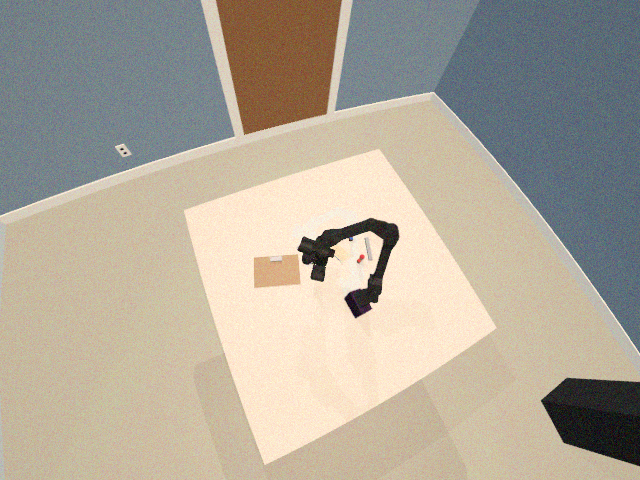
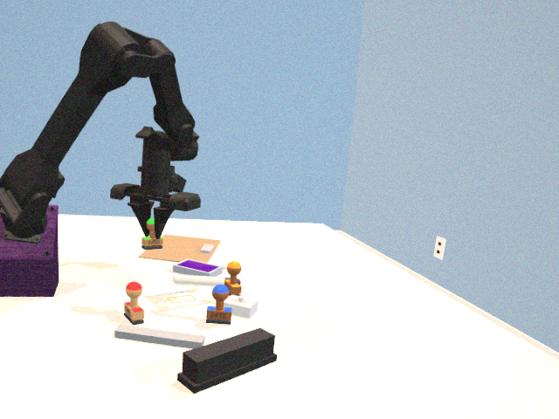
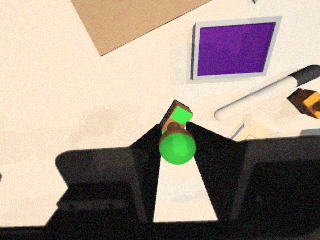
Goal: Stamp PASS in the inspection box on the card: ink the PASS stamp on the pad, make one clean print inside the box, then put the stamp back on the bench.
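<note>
Now: gripper tip 100 mm short of the purple ink pad, 10 mm to the right of it and 70 mm above it. The rest, counted from my gripper tip: white pen: 130 mm ahead, 70 mm to the right, 70 mm below; pale card: 50 mm ahead, 140 mm to the right, 80 mm below; green-knobbed stamp: right at my gripper tip.
</note>
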